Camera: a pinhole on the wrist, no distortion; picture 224 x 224 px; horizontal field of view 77.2 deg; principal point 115.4 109.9 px. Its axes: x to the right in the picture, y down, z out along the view. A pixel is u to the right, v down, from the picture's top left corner.
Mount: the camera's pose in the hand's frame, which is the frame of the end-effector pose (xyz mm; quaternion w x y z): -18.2 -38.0 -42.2 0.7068 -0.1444 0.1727 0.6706
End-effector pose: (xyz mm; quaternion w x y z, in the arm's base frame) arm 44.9 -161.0 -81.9 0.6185 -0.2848 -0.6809 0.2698
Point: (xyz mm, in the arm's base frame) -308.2 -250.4 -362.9
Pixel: 99.4 185.3
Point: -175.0 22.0 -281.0
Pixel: 169.5 108.4
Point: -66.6 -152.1 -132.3
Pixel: 113.6 118.5
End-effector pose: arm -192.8 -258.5 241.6 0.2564 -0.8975 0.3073 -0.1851
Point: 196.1 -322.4 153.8
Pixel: outside the picture
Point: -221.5 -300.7 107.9
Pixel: 185.2 119.2
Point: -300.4 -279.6 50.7
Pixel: 200.7 175.2
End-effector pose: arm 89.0 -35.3 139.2 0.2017 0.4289 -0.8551 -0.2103
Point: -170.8 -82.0 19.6
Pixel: 113.0 33.2
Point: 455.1 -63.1 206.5
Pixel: behind the camera
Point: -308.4 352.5 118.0
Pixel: 194.5 143.0
